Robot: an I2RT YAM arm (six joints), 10 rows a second.
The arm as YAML. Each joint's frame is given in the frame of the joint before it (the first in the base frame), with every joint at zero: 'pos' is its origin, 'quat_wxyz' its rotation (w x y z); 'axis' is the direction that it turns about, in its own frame. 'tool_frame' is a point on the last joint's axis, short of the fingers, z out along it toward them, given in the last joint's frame.
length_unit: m
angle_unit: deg
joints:
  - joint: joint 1
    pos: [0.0, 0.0, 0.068]
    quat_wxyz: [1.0, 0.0, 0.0, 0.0]
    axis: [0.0, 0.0, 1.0]
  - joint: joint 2
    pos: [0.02, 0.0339, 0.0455]
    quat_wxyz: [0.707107, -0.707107, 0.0, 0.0]
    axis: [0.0, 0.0, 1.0]
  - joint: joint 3
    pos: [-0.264, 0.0, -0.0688]
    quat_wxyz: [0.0, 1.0, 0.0, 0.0]
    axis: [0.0, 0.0, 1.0]
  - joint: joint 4
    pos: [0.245, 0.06, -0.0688]
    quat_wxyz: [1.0, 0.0, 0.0, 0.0]
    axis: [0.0, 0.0, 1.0]
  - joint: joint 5
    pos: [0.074, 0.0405, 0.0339]
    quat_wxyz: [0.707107, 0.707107, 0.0, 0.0]
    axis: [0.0, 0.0, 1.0]
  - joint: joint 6
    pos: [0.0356, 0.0, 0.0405]
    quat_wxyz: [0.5, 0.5, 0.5, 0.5]
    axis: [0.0, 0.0, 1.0]
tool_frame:
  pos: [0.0, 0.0, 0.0]
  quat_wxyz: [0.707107, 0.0, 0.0, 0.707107]
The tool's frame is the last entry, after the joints.
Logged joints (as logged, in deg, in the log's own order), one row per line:
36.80, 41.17, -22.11, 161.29, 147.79, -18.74
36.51, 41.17, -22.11, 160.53, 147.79, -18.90
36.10, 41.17, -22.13, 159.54, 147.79, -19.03
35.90, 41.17, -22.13, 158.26, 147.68, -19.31
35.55, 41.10, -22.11, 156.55, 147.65, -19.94
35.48, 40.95, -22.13, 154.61, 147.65, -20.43
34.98, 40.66, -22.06, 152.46, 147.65, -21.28
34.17, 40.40, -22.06, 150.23, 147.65, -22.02
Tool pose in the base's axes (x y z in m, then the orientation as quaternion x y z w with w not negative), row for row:
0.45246, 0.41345, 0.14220, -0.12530, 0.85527, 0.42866, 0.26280
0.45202, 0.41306, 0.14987, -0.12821, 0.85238, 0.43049, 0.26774
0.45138, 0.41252, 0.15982, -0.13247, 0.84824, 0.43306, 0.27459
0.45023, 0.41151, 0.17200, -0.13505, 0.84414, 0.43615, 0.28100
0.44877, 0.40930, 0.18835, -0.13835, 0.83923, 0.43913, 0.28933
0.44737, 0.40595, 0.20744, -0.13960, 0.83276, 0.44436, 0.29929
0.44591, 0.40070, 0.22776, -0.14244, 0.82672, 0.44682, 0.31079
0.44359, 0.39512, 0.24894, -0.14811, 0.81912, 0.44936, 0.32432
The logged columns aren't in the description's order. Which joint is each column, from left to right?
Columns, left to right: joint 6, joint 1, joint 5, joint 2, joint 3, joint 4.
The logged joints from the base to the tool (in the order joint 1, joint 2, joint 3, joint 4, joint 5, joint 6), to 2 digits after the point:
41.17, 161.29, 147.79, -18.74, -22.11, 36.80
41.17, 160.53, 147.79, -18.90, -22.11, 36.51
41.17, 159.54, 147.79, -19.03, -22.13, 36.10
41.17, 158.26, 147.68, -19.31, -22.13, 35.90
41.10, 156.55, 147.65, -19.94, -22.11, 35.55
40.95, 154.61, 147.65, -20.43, -22.13, 35.48
40.66, 152.46, 147.65, -21.28, -22.06, 34.98
40.40, 150.23, 147.65, -22.02, -22.06, 34.17

